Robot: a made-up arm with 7 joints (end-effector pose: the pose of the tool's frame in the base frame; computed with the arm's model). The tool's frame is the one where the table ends.
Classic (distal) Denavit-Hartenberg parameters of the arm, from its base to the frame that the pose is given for. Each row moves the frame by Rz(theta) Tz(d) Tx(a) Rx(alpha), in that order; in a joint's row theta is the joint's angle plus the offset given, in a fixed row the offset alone. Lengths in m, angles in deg.
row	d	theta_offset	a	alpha
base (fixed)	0	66.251	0.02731	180
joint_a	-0.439	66.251	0.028	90
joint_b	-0.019	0	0.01	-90
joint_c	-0.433	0	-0.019	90
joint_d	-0.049	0	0.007	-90
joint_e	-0.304	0	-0.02	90
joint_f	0.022	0	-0.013	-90
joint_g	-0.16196	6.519	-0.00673	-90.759
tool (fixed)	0.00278	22.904	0	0
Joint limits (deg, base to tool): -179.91..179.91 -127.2..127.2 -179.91..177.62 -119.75..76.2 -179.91..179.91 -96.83..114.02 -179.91..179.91
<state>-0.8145 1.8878 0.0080 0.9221 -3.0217 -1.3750 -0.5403</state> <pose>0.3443 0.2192 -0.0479 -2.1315 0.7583 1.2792</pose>
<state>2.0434 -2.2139 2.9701 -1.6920 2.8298 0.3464 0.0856</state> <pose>0.3832 0.4562 0.5894 0.3418 -1.3710 -1.2632</pose>
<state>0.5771 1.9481 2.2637 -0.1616 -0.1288 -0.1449 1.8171</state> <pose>0.7556 -0.3281 0.0383 -2.1233 -0.7155 -0.1558</pose>
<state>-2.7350 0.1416 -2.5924 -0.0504 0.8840 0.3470 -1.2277</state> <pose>-0.1841 0.0822 1.3183 1.6097 -1.0160 -0.1734</pose>
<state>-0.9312 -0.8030 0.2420 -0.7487 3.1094 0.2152 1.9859</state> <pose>-0.4306 -0.5946 0.7407 0.6105 -0.7487 2.6157</pose>
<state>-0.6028 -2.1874 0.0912 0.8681 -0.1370 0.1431 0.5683</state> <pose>-0.5829 -0.4764 0.2820 1.9894 -1.2307 1.0454</pose>
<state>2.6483 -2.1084 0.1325 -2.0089 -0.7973 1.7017 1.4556</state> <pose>0.1860 0.0095 -0.0184 2.3269 1.1746 -1.1995</pose>
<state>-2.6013 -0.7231 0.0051 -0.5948 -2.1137 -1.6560 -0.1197</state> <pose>0.5649 -0.0376 0.9054 0.3358 -0.4680 0.0111</pose>
